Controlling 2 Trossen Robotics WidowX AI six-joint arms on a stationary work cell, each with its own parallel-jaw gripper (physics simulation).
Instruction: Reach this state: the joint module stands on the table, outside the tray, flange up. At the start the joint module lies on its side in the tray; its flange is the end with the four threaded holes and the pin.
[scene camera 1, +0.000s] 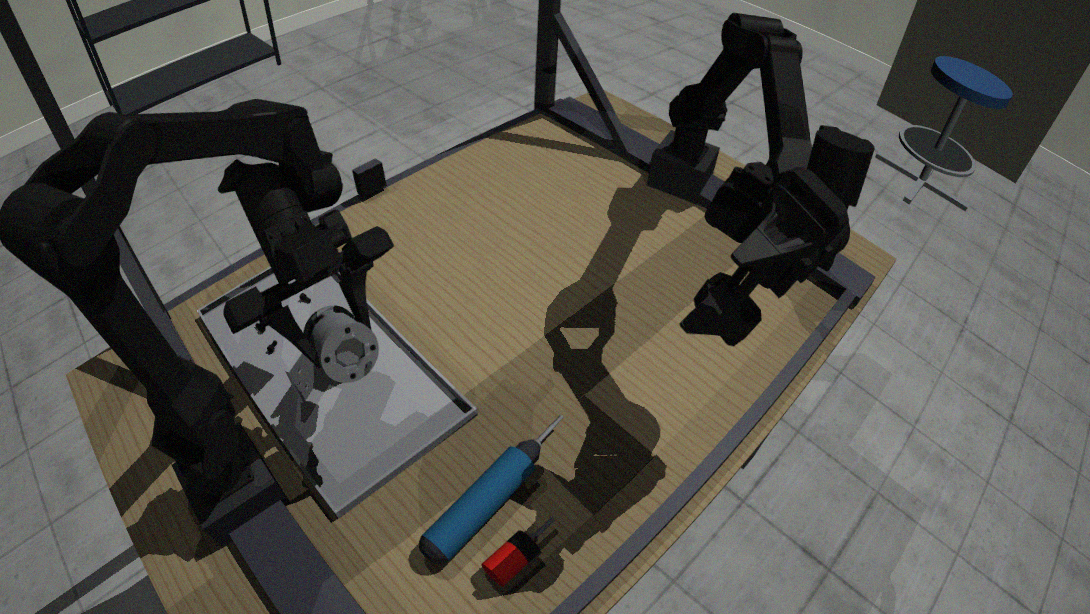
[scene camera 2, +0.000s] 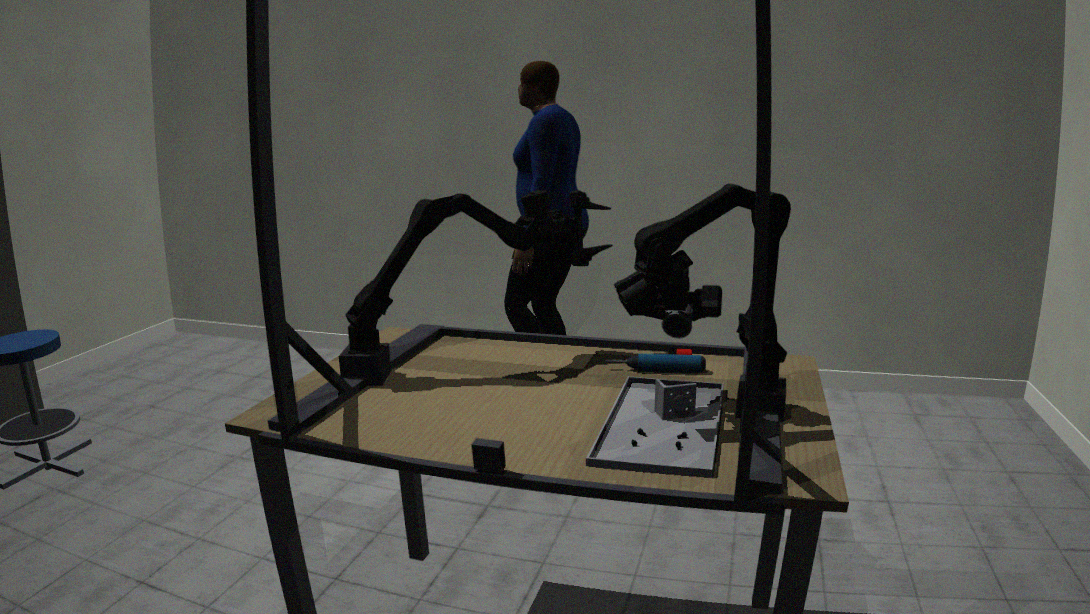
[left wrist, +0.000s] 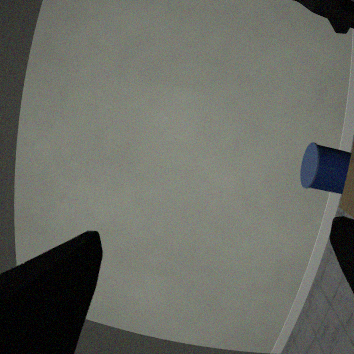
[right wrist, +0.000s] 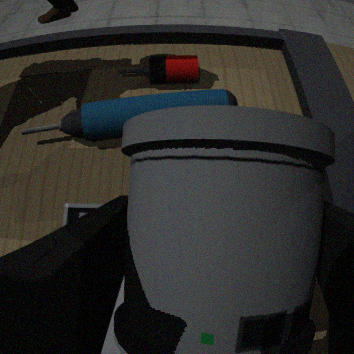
Path:
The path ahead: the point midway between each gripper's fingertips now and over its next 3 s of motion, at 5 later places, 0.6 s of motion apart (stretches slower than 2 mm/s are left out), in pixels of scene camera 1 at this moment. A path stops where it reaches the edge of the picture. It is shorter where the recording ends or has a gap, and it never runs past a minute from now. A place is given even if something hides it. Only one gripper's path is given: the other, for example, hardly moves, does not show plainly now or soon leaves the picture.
My right gripper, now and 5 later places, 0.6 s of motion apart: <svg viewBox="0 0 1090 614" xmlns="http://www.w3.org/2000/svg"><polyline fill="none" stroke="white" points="345,353 350,351 355,349 357,350 359,350 361,352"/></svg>

